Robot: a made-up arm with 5 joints. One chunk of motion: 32 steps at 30 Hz.
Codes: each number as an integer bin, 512 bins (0 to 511) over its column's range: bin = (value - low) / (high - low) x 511, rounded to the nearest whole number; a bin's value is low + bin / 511 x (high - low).
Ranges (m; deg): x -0.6..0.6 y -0.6..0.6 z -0.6..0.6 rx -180..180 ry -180..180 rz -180..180
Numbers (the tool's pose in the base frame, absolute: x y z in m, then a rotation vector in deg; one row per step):
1: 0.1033 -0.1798 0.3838 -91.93 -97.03 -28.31
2: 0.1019 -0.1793 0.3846 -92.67 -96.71 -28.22
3: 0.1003 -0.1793 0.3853 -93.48 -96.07 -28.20
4: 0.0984 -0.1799 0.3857 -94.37 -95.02 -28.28
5: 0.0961 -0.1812 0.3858 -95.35 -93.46 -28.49
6: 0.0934 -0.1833 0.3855 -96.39 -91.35 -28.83
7: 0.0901 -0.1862 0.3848 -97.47 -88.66 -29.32
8: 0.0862 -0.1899 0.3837 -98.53 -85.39 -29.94
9: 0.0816 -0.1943 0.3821 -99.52 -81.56 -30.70
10: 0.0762 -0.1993 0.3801 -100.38 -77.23 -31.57
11: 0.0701 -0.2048 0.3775 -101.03 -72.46 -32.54
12: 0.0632 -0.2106 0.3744 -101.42 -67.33 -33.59
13: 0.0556 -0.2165 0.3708 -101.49 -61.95 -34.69
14: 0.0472 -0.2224 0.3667 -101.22 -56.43 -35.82
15: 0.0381 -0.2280 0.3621 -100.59 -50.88 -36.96
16: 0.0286 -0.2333 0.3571 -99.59 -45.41 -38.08
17: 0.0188 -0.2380 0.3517 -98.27 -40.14 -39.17
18: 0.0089 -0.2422 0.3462 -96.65 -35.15 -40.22
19: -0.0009 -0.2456 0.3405 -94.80 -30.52 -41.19
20: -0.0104 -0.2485 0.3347 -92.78 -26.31 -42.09
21: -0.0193 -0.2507 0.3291 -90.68 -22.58 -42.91
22: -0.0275 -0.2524 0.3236 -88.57 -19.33 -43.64
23: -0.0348 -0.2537 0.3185 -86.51 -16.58 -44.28
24: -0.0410 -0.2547 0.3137 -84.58 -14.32 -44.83
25: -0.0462 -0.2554 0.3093 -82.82 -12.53 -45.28
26: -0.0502 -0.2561 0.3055 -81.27 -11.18 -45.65
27: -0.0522 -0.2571 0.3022 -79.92 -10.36 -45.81
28: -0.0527 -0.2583 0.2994 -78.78 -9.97 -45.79
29: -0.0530 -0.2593 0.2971 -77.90 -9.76 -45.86
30: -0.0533 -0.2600 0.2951 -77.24 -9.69 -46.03
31: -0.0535 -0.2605 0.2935 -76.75 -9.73 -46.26
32: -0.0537 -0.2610 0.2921 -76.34 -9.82 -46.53
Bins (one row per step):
1: 299 179 419 125 118 215
2: 299 179 419 124 118 215
3: 298 179 420 123 119 215
4: 297 179 420 122 121 215
5: 296 178 420 120 123 215
6: 295 177 420 119 126 215
7: 294 176 419 117 130 214
8: 292 175 419 116 134 213
9: 290 173 418 114 140 212
10: 288 171 417 113 146 211
11: 285 168 416 112 153 209
12: 282 166 415 112 160 208
13: 279 163 413 111 168 206
14: 276 161 412 112 175 205
15: 272 158 410 113 183 203
16: 268 156 408 114 191 201
17: 264 154 405 116 199 200
18: 259 152 403 118 206 198
19: 255 151 400 121 212 197
20: 251 150 398 124 218 196
21: 247 149 396 127 223 195
22: 244 148 393 130 228 194
23: 241 147 391 133 232 193
24: 238 147 389 135 235 192
25: 236 147 387 138 238 191
26: 234 146 386 140 240 191
27: 233 146 384 142 241 190
28: 233 146 383 144 241 191
29: 233 145 382 145 242 190
30: 233 145 381 146 242 190
31: 233 145 380 147 242 190
32: 233 144 380 147 242 189

